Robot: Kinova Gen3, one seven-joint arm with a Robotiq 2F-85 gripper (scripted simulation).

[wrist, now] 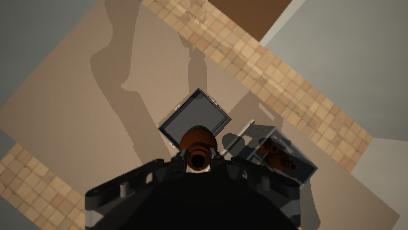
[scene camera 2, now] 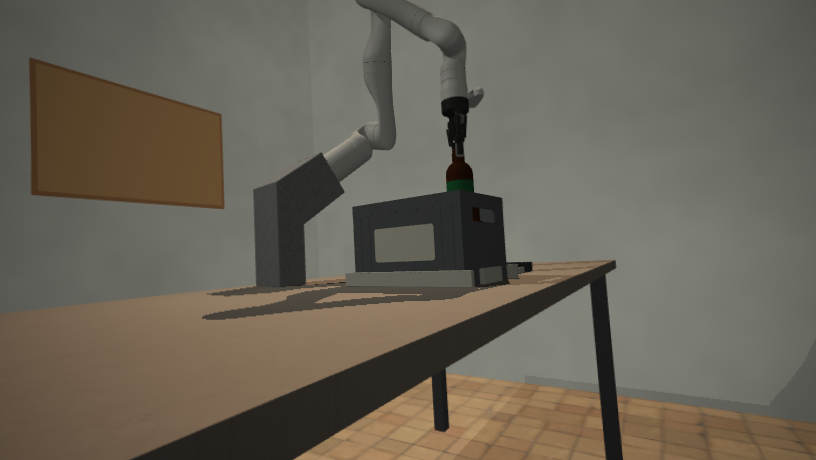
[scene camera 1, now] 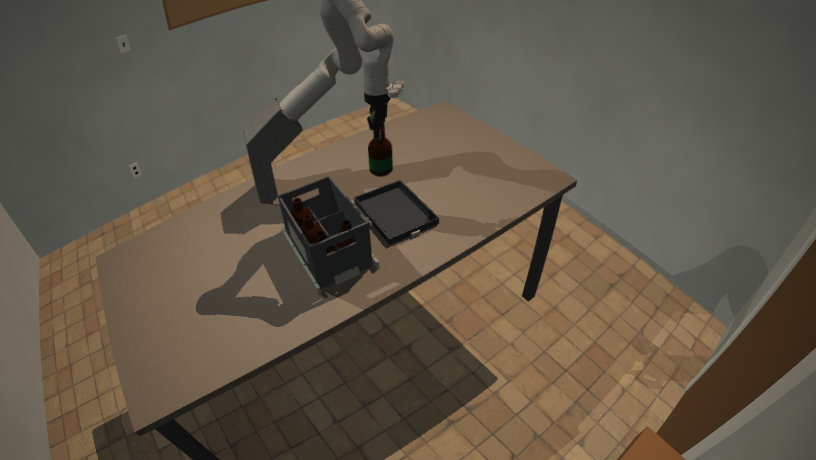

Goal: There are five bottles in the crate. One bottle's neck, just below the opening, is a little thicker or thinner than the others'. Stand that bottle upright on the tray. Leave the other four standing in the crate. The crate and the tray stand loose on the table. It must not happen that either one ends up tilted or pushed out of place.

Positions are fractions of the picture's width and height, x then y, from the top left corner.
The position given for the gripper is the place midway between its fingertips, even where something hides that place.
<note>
In view: the gripper (wrist: 0.49, 0.67), a dark tray (scene camera 1: 0.49, 0.46), a bottle (scene camera 1: 0.47, 0.33) and a crate (scene camera 2: 0.53, 0.51).
The dark tray is seen too in the wrist view (wrist: 0.49, 0.48). The crate is seen too in scene camera 1 (scene camera 1: 0.41, 0.43).
</note>
